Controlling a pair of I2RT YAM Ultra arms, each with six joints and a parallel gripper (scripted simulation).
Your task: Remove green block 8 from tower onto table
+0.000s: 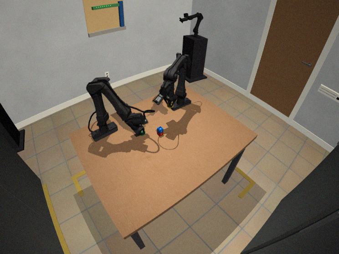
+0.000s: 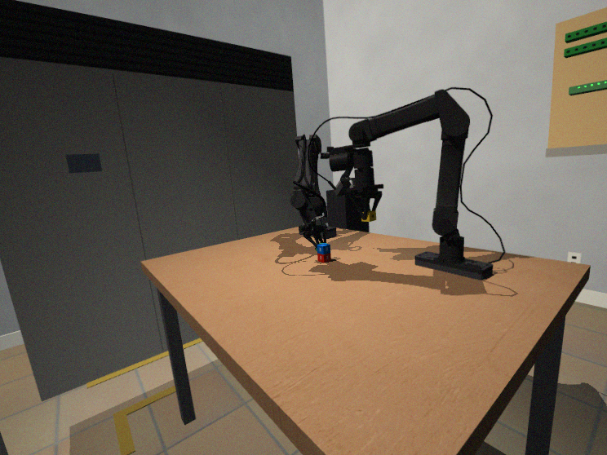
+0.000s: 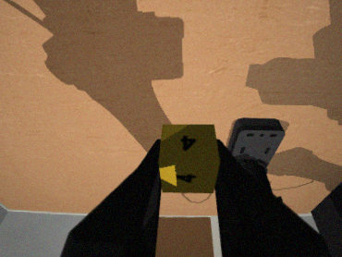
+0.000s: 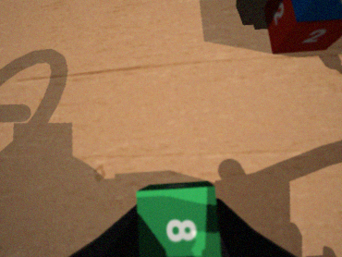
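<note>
My right hand is 10 mm above the green block showing 8. From my right hand the other things lie so: yellow block showing 4 (240 mm to the left, 130 mm above, 20 mm behind).
Right now the yellow block showing 4 is right at my left hand. Round my left hand: green block showing 8: 20 mm ahead, 240 mm to the right, 140 mm below.
</note>
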